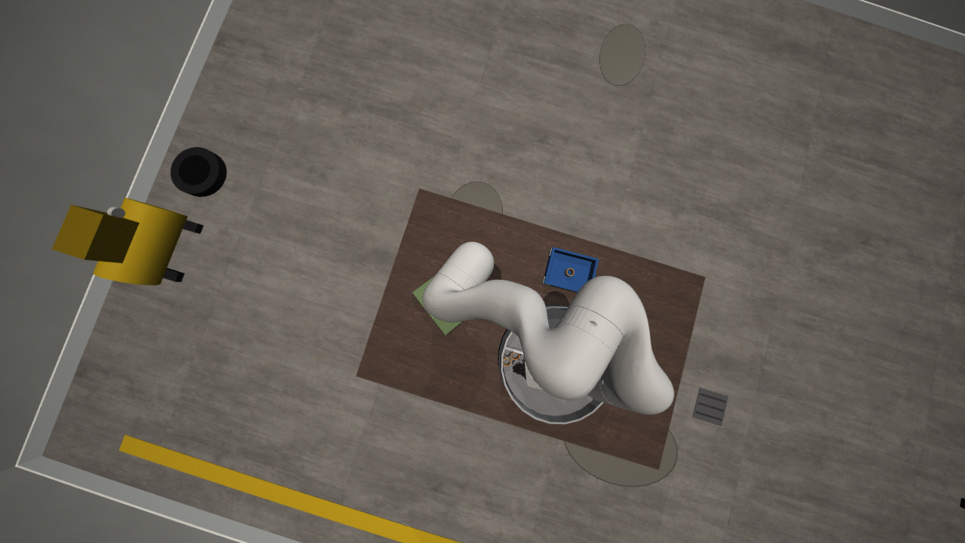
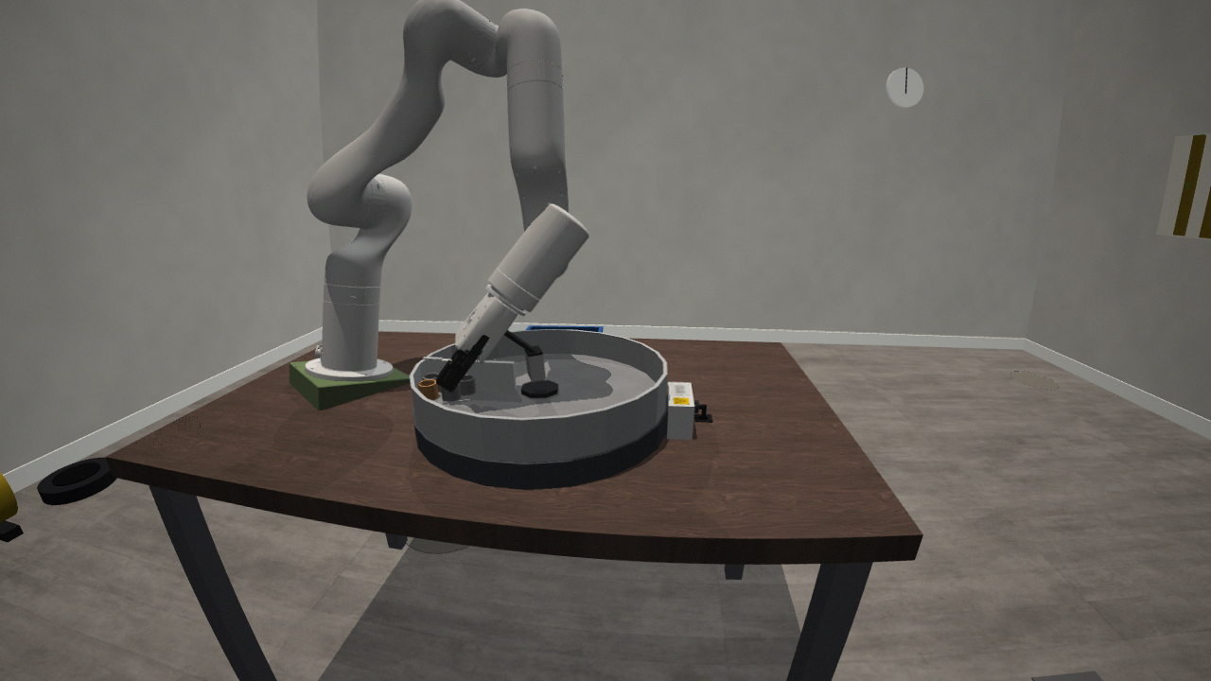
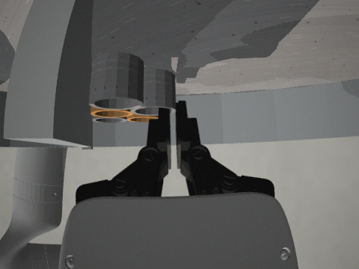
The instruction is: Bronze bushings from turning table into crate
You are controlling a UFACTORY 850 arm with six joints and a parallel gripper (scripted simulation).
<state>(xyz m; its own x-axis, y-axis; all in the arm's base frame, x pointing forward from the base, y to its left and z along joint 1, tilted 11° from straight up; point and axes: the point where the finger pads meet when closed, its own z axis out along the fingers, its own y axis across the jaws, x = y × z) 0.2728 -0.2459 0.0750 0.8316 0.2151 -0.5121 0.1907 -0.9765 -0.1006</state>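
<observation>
Right now my hand is 140 mm short of the grey turning table, 40 mm above it and 30 mm to the right of it. Round my hand: blue crate (380 mm to the left, 180 mm ahead, 70 mm below).
</observation>
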